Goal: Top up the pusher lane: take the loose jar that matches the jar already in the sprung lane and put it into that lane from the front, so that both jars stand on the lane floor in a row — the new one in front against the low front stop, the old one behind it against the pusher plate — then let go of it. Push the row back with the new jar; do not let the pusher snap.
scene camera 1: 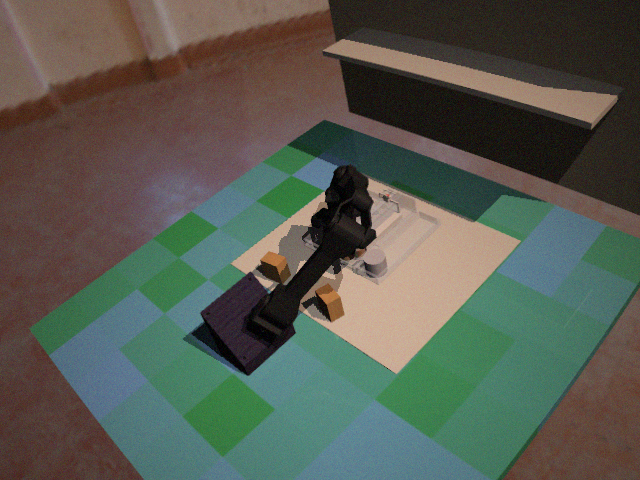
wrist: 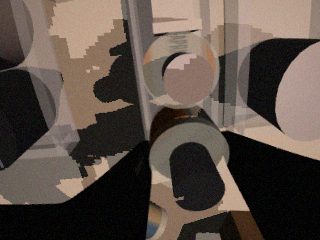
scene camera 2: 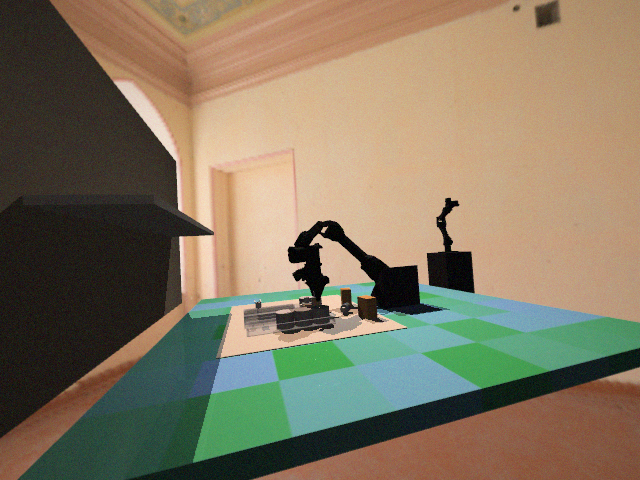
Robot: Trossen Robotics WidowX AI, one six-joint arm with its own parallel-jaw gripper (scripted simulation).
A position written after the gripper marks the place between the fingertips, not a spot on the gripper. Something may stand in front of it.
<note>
In view: the gripper (scene camera 2: 316, 300), a jar (wrist: 187, 152) and a jar (wrist: 181, 69).
The gripper shows as well in the wrist view (wrist: 184, 143).
</note>
